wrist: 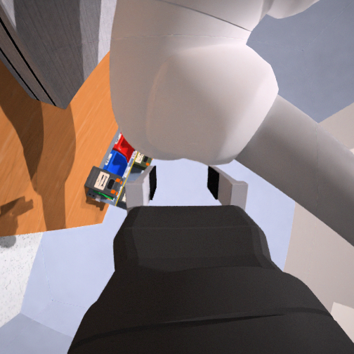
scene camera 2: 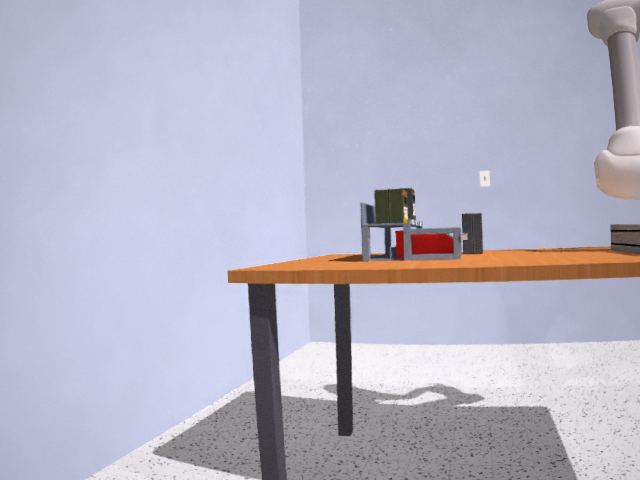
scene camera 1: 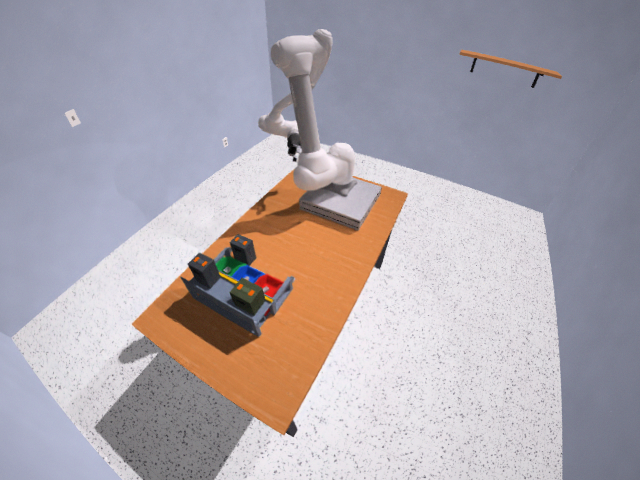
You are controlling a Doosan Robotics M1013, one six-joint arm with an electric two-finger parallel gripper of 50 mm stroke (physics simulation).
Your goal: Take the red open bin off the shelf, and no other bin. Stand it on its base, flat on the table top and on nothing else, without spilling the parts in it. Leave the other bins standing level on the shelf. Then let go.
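Frame: origin at the arm's base, x back, y right, z up, level; millimetres.
Seen in the pictures: gripper, fingertip midpoint: [scene camera 1: 296,156]; arm's base, link origin: [scene camera 1: 338,185].
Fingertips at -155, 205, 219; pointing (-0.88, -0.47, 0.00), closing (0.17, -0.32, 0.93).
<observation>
Offsets run from my fingertips to a thing's top centre, as dx, dy, dz. Level surfaces: height alone.
The red open bin {-681, -246, -209} [scene camera 1: 269,285] [scene camera 2: 431,243] [wrist: 124,146] stands in the lower level of the grey shelf [scene camera 1: 222,302] [scene camera 2: 435,256], at the end of the row, with small parts in it. A blue bin {-684, -134, -209} [scene camera 1: 248,275] [wrist: 116,162] stands beside it, and a green bin {-683, -22, -209} [scene camera 1: 228,266] is at the other end. My gripper [scene camera 1: 293,158] [wrist: 181,176] is open and empty. It is high up near the arm's base, far from the shelf. In scene camera 2 the gripper does not show.
A dark green box {-781, -248, -92} [scene camera 1: 247,296] [scene camera 2: 391,205] and a dark grey box {-779, -17, -67} [scene camera 1: 203,270] stand on the shelf's upper level. Another dark box {-550, -22, -158} [scene camera 1: 243,249] [scene camera 2: 471,233] [wrist: 103,181] stands on the table {dz -291} [scene camera 1: 320,279] [scene camera 2: 506,263] in front of the green bin. The arm's grey base plinth [scene camera 1: 336,204] is farther back.
</observation>
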